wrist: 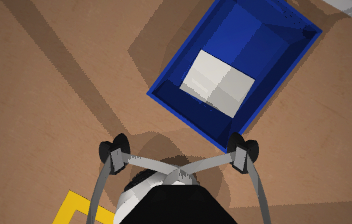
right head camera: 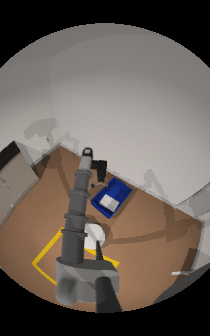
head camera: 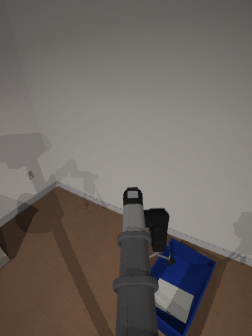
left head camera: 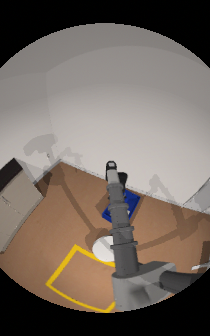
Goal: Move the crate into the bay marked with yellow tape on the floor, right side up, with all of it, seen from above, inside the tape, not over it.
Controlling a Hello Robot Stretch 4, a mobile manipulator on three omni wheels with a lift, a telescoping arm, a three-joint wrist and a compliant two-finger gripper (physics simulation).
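Pixels of known places: gripper, fingertip midpoint: [wrist: 178, 145] [right head camera: 99, 187] [head camera: 155, 264]; robot's base at its link origin: [right head camera: 90, 235] [left head camera: 106, 247].
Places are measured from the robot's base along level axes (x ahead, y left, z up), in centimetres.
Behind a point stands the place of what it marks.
The blue open-topped crate [head camera: 192, 274] @[x 76.8, y -49.4, z -0.9 cm] [left head camera: 132, 201] @[x 77.9, y -56.2, z -0.8 cm] [right head camera: 119, 190] @[x 83.0, y -47.6, z -1.0 cm] [wrist: 240, 30] @[x 83.4, y -39.3, z -1.0 cm] stands upright on the floor near the wall, turned at an angle, with a white block [head camera: 174, 300] @[x 57.1, y -29.5, z 0.1 cm] [right head camera: 109, 202] @[x 58.2, y -28.3, z 0.0 cm] [wrist: 217, 82] @[x 59.2, y -27.7, z 0.0 cm] inside. My gripper [head camera: 161, 256] [right head camera: 100, 185] @[x 47.3, y -8.7, z 78.9 cm] [wrist: 178, 145] @[x 47.3, y -8.7, z 78.9 cm] is open and empty, above the floor. In the wrist view its right fingertip overlaps the crate's near corner; contact cannot be told. The yellow tape bay [left head camera: 62, 265] @[x -36.5, y 69.4, z -2.7 cm] [right head camera: 48, 246] @[x -36.3, y 68.8, z -2.7 cm] [wrist: 74, 200] @[x 1.3, y 46.8, z -2.7 cm] lies apart from the crate, partly hidden by the arm.
A white round object [left head camera: 102, 249] @[x -0.9, y 6.6, z 18.7 cm] [right head camera: 93, 236] @[x -0.4, y -4.7, z 18.7 cm] stands between crate and tape. The wall [head camera: 150, 125] @[x 135.4, y -15.5, z 111.6 cm] runs close behind the crate. A pale cabinet [left head camera: 20, 202] @[x 51.6, y 141.6, z 39.8 cm] [right head camera: 16, 182] @[x 52.3, y 141.2, z 40.8 cm] stands at the left. My arm [head camera: 136, 300] @[x 20.0, y -0.1, z 120.6 cm] [left head camera: 118, 205] @[x 22.6, y 0.2, z 121.4 cm] [right head camera: 77, 205] @[x 17.9, y -0.7, z 120.6 cm] crosses the head views.
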